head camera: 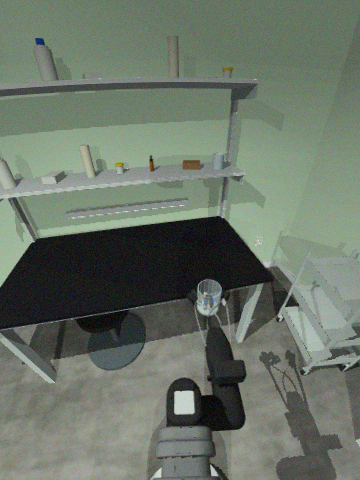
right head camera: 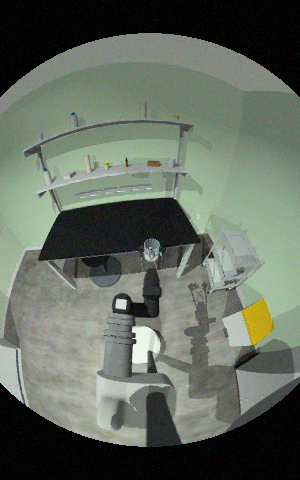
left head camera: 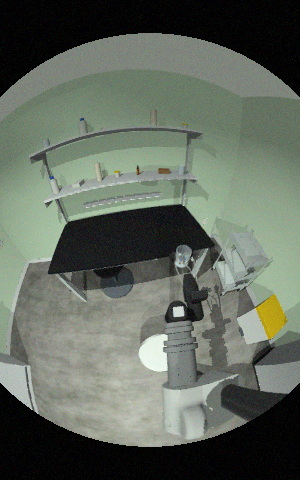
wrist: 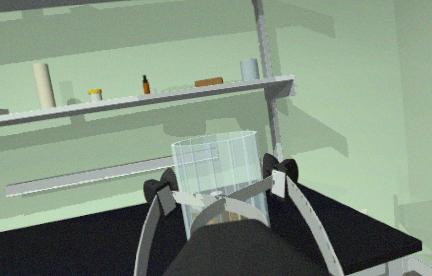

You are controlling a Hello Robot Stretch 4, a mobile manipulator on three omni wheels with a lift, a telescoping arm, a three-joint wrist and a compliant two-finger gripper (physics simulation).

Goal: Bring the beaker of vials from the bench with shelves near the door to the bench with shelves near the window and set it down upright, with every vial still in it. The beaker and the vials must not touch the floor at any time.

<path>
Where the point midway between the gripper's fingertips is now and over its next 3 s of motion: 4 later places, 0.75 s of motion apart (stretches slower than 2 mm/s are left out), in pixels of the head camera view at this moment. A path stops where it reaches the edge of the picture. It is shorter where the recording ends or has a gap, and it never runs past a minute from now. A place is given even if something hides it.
My gripper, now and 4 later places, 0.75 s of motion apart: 207,289; 203,263; 197,231; 196,226; 199,239
</path>
